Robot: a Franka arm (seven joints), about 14 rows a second.
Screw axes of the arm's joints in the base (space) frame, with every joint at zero. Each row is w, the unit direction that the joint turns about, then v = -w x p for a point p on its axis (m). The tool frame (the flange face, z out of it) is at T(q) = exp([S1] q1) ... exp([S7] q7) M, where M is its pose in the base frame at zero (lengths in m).
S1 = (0, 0, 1, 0, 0, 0)
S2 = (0, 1, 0, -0.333, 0, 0)
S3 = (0, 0, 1, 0, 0, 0)
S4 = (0, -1, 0, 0.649, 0, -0.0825)
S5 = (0, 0, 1, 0, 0, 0)
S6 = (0, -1, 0, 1.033, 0, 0)
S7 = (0, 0, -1, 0, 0.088, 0)
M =
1 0 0 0.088
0 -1 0 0
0 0 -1 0.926
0 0 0 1
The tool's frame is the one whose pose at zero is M.
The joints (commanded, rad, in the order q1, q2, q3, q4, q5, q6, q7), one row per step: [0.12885, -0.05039, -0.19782, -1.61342, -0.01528, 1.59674, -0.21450]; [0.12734, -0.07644, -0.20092, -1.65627, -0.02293, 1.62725, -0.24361]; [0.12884, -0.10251, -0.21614, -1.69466, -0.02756, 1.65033, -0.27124]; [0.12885, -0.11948, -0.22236, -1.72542, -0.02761, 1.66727, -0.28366]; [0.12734, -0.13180, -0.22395, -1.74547, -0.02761, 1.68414, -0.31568]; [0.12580, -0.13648, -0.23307, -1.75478, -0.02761, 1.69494, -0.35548]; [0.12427, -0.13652, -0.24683, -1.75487, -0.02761, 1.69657, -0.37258]
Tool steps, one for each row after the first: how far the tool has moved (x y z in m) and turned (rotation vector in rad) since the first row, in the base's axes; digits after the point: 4 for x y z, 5 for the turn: [-0.0057, -0.0042, -0.0039, -0.00436, -0.01269, 0.02524]; [-0.0127, -0.0130, -0.0067, -0.00448, -0.02249, 0.04009]; [-0.0171, -0.0168, -0.0112, -0.00111, -0.02545, 0.04708]; [-0.0198, -0.0188, -0.0130, -0.00086, -0.03432, 0.07650]; [-0.0210, -0.0247, -0.0143, -0.00170, -0.04010, 0.10589]; [-0.0218, -0.0332, -0.0144, -0.00129, -0.04141, 0.10777]
